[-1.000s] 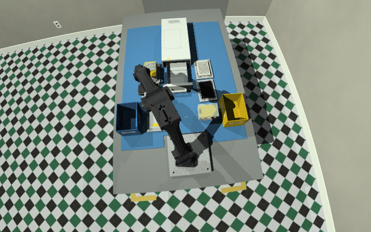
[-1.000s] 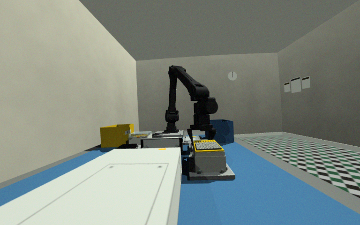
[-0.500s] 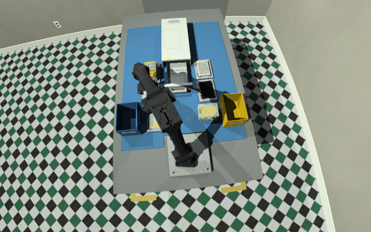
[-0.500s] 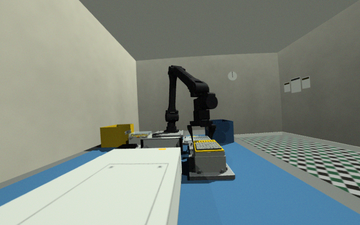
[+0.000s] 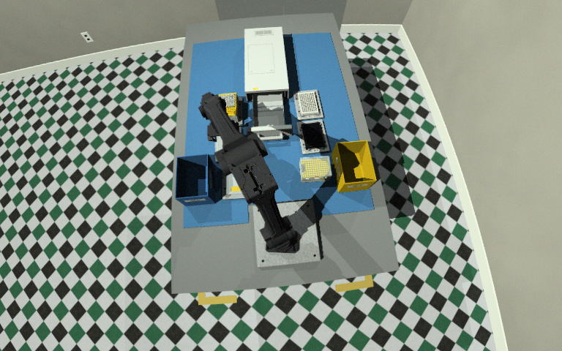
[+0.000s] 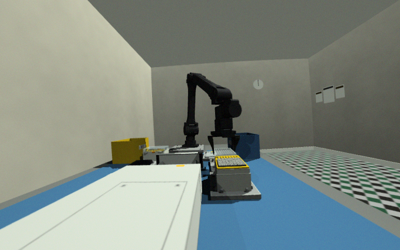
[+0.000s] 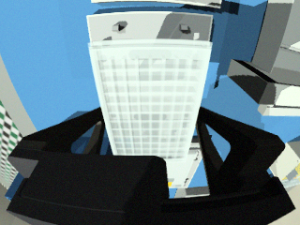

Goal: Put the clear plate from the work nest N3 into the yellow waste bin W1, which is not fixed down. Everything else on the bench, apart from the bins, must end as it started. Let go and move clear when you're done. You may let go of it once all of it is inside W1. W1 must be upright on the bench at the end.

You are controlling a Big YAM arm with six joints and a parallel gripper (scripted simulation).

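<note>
Right now the grey nest is 60 mm below my hand. From my hand the other things lie so: yellow tip box: 170 mm ahead, 10 mm to the left, 10 mm below; lidded plate: 170 mm behind, 60 mm to the right, 40 mm below; clear plate: right at my hand.
</note>
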